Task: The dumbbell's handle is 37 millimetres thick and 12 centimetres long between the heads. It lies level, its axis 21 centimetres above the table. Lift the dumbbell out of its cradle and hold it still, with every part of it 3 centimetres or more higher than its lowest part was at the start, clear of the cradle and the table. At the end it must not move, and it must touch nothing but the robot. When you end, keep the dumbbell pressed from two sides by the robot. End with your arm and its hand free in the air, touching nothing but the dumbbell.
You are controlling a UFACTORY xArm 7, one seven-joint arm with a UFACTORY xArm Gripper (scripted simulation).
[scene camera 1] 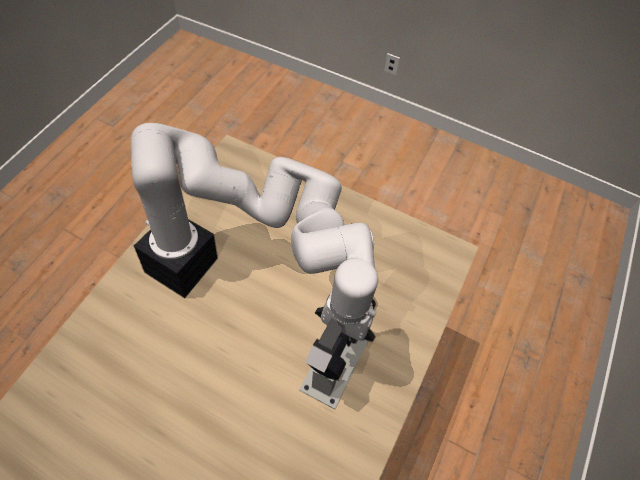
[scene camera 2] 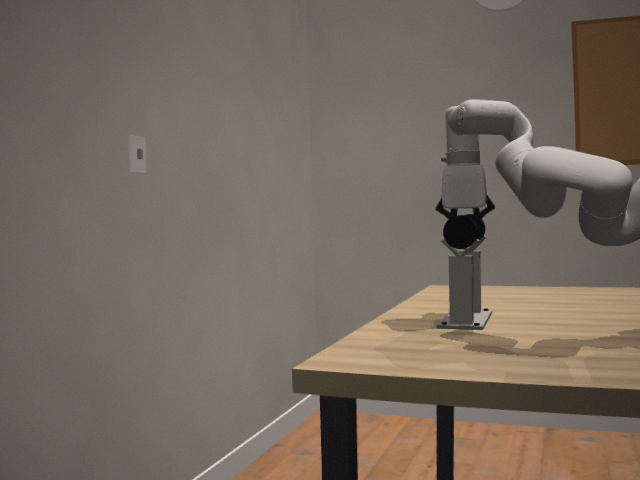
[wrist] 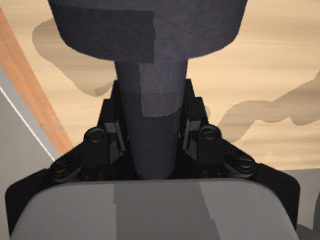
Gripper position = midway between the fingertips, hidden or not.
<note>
I see my gripper [scene camera 1: 341,336] and a dumbbell [scene camera 2: 460,232].
The dumbbell is seen too in the wrist view [wrist: 152,49]. My gripper is seen too in the wrist view [wrist: 153,95].
</note>
